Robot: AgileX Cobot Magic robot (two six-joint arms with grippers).
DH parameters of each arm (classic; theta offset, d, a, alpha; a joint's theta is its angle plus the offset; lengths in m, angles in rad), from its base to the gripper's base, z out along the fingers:
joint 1: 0 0.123 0 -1.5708
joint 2: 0.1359 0 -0.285 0
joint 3: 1.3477 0 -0.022 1.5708
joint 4: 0 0.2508 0 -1.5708
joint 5: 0 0 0.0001 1.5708
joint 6: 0 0.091 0 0
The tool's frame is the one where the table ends.
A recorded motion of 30 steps. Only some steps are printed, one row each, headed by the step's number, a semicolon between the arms.
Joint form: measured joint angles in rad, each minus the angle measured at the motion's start. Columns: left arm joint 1, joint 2, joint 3, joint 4, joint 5, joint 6; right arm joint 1, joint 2, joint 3, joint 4, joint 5, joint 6.
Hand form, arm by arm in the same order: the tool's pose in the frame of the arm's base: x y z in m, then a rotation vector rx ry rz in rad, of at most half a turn. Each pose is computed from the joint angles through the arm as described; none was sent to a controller.
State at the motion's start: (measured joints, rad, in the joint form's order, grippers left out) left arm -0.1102 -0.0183 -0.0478 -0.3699 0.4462 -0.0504; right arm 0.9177 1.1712 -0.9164 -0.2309 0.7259 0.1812
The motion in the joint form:
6: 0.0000 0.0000 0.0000 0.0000 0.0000 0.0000; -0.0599 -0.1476 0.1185 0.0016 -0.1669 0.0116
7: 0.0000 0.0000 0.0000 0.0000 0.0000 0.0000; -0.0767 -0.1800 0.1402 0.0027 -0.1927 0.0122
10: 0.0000 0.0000 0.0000 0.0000 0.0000 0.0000; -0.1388 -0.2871 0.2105 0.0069 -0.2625 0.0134
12: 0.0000 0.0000 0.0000 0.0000 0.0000 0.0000; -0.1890 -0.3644 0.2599 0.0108 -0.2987 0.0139
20: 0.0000 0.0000 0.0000 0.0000 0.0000 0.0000; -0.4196 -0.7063 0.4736 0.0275 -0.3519 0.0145
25: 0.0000 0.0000 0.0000 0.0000 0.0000 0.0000; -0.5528 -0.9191 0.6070 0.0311 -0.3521 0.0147
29: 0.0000 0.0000 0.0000 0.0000 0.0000 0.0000; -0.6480 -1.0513 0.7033 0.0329 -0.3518 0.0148
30: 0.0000 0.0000 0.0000 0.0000 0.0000 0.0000; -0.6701 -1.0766 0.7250 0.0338 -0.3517 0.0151
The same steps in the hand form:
6: 0.0463 -0.0194 0.1927 -0.1460 1.8563 -0.4906; 0.1439 0.1497 0.3141 -0.8874 2.0900 0.3211
7: 0.0463 -0.0194 0.1927 -0.1460 1.8563 -0.4906; 0.1419 0.1429 0.3155 -0.8581 2.0647 0.3329
10: 0.0463 -0.0194 0.1927 -0.1460 1.8563 -0.4906; 0.1345 0.1200 0.3180 -0.7605 1.9923 0.3543
12: 0.0463 -0.0194 0.1927 -0.1460 1.8563 -0.4906; 0.1282 0.1034 0.3177 -0.6895 1.9505 0.3555
20: 0.0463 -0.0194 0.1927 -0.1460 1.8563 -0.4906; 0.0914 0.0420 0.2953 -0.4084 1.8363 0.2779
25: 0.0463 -0.0194 0.1927 -0.1460 1.8563 -0.4906; 0.0675 0.0187 0.2686 -0.2662 1.7775 0.2031
29: 0.0463 -0.0194 0.1927 -0.1460 1.8563 -0.4906; 0.0559 0.0087 0.2448 -0.1745 1.7508 0.1414
30: 0.0463 -0.0194 0.1927 -0.1460 1.8563 -0.4906; 0.0542 0.0070 0.2390 -0.1539 1.7489 0.1269

